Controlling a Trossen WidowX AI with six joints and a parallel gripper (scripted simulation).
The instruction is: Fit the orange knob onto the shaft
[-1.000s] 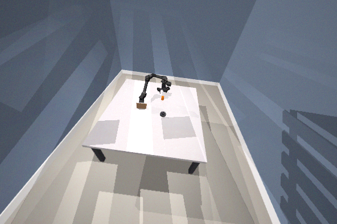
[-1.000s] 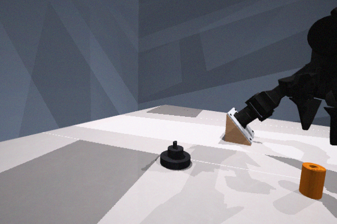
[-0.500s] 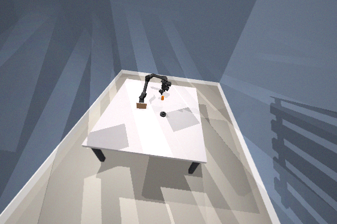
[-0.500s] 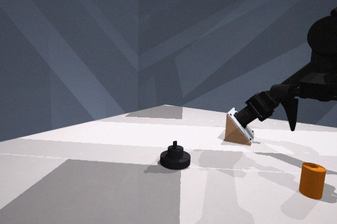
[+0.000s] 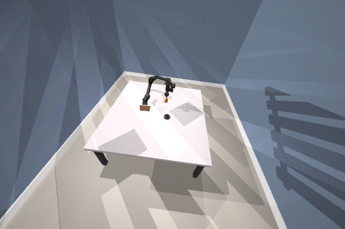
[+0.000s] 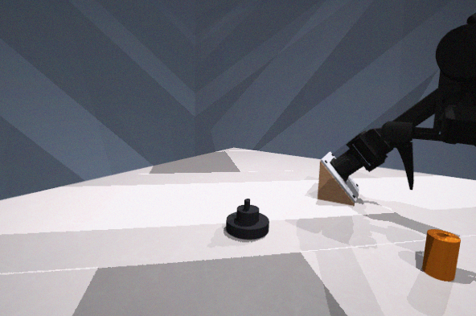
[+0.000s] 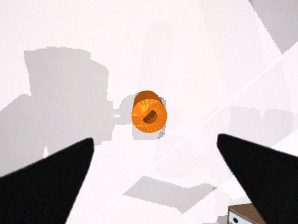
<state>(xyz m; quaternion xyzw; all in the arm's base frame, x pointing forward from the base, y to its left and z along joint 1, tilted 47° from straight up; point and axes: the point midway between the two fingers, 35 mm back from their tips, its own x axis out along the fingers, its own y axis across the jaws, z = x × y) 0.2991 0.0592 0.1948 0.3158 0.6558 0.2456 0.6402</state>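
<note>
Right now my gripper tip is 9 cm above the orange knob.
</note>
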